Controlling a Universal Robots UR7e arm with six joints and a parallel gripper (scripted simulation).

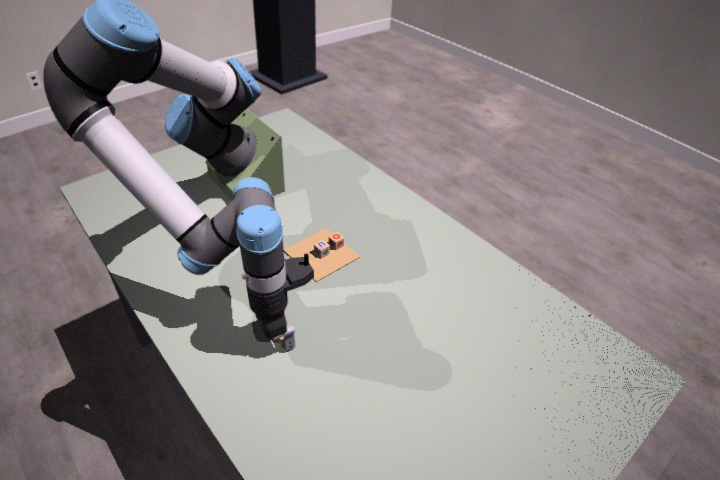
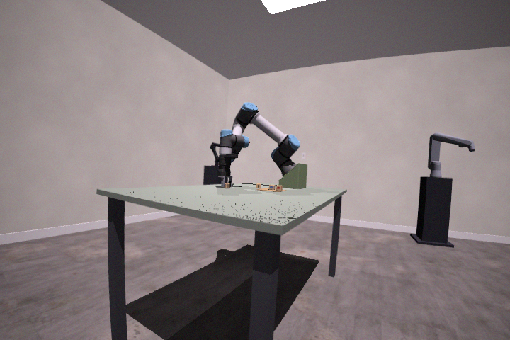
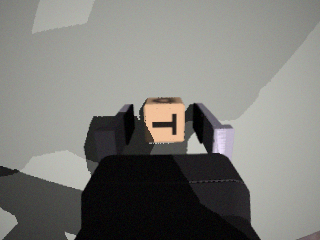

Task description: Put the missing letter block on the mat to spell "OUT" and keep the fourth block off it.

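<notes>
Right now the orange mat is 150 mm behind my hand, 240 mm to the left of it and 20 mm below it. From my hand the other things lie so: block 210 mm behind, 120 mm to the left, 10 mm below.
</notes>
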